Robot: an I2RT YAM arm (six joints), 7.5 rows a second.
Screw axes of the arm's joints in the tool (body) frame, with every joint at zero. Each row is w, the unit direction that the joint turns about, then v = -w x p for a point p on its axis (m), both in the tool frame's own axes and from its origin. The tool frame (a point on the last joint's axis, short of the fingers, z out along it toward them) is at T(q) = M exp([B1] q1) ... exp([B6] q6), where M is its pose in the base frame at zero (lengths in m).
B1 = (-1, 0, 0, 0, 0.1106, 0)
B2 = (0, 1, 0, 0.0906, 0, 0.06)
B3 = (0, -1, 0, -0.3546, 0, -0.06)
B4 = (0, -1, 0, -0.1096, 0, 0)
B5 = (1, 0, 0, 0, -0.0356, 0)
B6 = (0, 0, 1, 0, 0, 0)
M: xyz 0.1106 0 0.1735 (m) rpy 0 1.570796 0 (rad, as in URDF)
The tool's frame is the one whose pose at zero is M.
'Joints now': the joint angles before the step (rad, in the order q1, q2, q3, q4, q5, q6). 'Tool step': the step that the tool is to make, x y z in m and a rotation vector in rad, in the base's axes. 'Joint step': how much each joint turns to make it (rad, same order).
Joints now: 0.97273 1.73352 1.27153 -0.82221 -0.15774 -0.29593
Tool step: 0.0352 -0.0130 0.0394 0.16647 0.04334 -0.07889
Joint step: -0.11807 -0.02135 0.11349 -0.02732 -0.14109 0.00895
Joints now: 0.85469 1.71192 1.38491 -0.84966 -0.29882 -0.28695
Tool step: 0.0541 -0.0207 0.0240 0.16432 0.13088 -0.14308
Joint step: -0.16388 0.06728 0.15639 -0.03998 -0.19911 0.07198
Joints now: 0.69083 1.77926 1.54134 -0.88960 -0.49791 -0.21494
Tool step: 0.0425 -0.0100 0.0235 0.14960 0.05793 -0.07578
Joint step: -0.09832 0.08431 0.17494 -0.01406 -0.14730 0.06149
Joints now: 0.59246 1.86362 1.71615 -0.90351 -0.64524 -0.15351
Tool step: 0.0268 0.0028 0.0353 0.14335 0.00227 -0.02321
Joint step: -0.03702 0.07819 0.21132 -0.01052 -0.10923 0.07220
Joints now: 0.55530 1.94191 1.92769 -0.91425 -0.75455 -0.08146
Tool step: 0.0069 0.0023 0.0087 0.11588 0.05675 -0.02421
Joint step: -0.00908 0.00024 0.00052 0.10884 -0.08895 0.13486
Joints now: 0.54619 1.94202 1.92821 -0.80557 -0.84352 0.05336
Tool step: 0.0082 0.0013 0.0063 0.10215 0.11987 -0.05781
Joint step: -0.01083 0.00022 -0.01346 0.13336 -0.06906 0.22037
